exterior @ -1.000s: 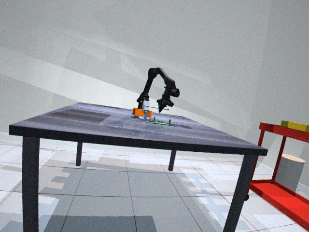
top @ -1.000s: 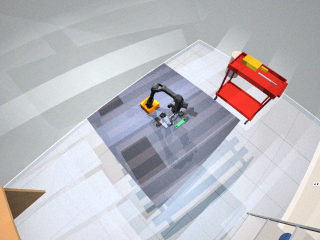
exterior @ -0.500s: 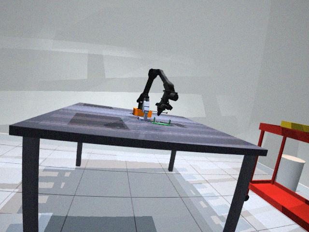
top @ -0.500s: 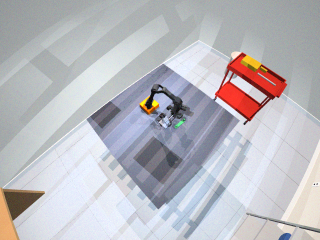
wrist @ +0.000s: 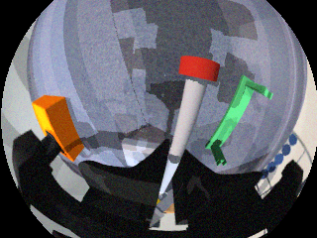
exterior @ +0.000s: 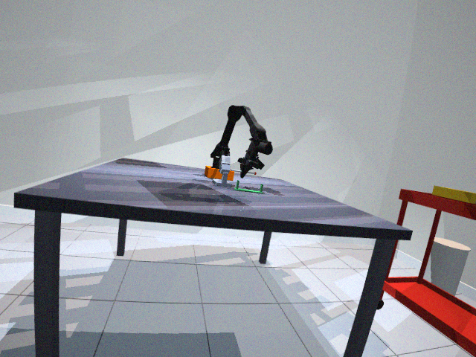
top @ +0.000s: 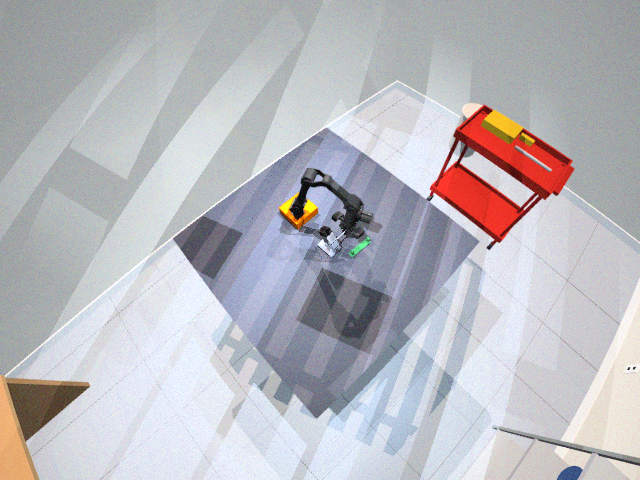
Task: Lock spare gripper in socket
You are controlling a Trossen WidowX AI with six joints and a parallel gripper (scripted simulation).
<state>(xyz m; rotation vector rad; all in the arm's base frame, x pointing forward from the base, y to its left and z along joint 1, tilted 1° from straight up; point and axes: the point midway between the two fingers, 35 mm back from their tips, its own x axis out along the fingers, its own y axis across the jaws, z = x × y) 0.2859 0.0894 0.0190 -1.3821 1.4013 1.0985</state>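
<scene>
My gripper tip is now 1 cm past the mount and 9 cm to the left of it. The rest, counted from my gripper tip: spare gripper (3 cm behind, 10 cm to the right, 7 cm above); green cradle (10 cm ahead, 2 cm to the left, 3 cm below).
</scene>
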